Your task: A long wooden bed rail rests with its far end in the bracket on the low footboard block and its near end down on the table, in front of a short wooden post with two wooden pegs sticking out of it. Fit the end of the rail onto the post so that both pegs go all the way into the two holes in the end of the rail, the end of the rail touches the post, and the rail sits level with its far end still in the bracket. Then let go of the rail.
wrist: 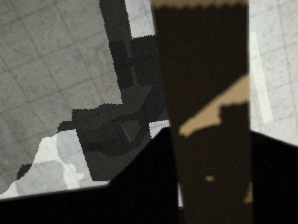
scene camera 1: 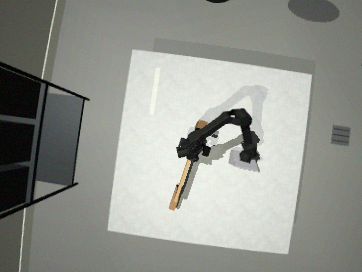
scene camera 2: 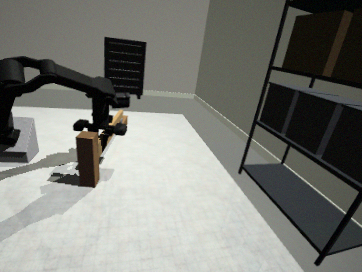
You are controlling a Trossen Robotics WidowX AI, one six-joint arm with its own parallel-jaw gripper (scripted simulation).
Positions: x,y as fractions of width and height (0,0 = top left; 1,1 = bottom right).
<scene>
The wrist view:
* my gripper: 0.65,0.59
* wooden rail: 0.69,0.27
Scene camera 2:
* my gripper: 0.28,0.54
</scene>
